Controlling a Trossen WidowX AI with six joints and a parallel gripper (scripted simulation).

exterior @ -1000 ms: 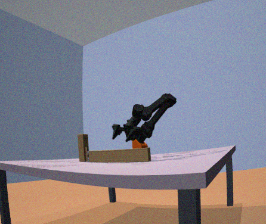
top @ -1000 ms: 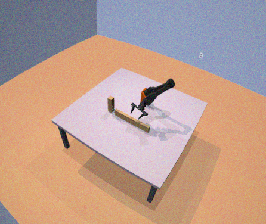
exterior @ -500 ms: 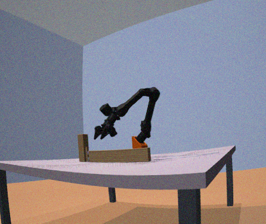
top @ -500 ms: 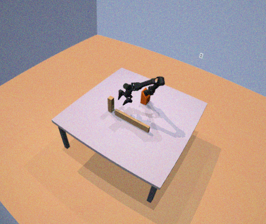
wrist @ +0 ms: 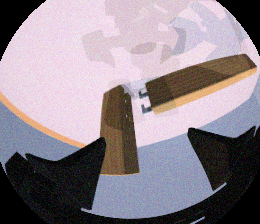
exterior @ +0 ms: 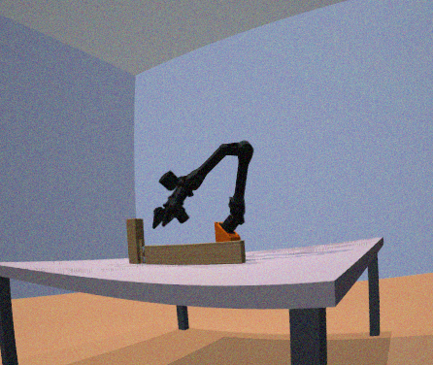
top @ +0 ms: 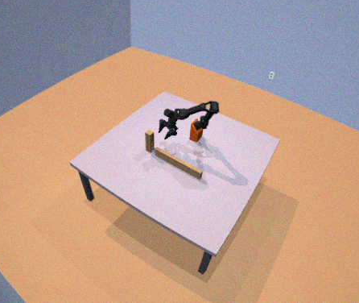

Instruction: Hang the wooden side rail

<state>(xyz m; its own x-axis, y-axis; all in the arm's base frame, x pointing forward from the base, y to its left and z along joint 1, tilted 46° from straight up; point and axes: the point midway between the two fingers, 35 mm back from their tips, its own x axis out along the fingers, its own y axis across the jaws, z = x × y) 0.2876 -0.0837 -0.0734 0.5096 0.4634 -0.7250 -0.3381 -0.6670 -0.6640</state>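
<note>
Now: the headboard post 6 cm ahead of my gripper tip, 7 cm to the right of it and 6 cm below it.
</note>
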